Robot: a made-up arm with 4 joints.
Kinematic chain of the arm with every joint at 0, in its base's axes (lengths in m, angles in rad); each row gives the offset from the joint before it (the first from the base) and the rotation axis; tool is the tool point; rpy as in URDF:
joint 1: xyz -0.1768 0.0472 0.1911 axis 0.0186 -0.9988 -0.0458
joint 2: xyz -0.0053 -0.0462 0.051 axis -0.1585 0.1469 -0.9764
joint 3: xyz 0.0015 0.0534 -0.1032 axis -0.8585 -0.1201 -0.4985
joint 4: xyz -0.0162 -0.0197 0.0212 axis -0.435 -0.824 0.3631
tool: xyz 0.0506 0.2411 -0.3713 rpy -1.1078 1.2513 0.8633
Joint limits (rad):
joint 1: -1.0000..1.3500
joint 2: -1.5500..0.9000
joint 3: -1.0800..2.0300
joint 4: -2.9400..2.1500
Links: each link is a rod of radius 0.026 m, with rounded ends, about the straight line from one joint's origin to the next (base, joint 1, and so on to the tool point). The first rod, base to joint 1, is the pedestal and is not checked.
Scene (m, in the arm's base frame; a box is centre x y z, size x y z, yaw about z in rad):
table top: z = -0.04
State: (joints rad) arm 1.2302 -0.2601 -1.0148 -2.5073
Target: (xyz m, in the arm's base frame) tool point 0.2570 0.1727 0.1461
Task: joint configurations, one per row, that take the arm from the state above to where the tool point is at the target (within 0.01 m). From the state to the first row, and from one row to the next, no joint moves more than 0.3 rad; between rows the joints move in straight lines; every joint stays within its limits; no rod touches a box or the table.
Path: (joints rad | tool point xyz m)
1: 1.0281 -0.0397 -0.7356 -2.5031 | -0.4324 0.3168 0.3243
2: 0.8260 0.1807 -0.4564 -2.4988 | -0.2587 0.3808 0.4008
3: 0.6238 0.4012 -0.1773 -2.4946 | -0.0444 0.3785 0.4036
4: 0.4217 0.6216 0.1019 -2.4903 | 0.1491 0.3053 0.3119
5: 0.2196 0.8420 0.3811 -2.4861 | 0.2570 0.1727 0.1461

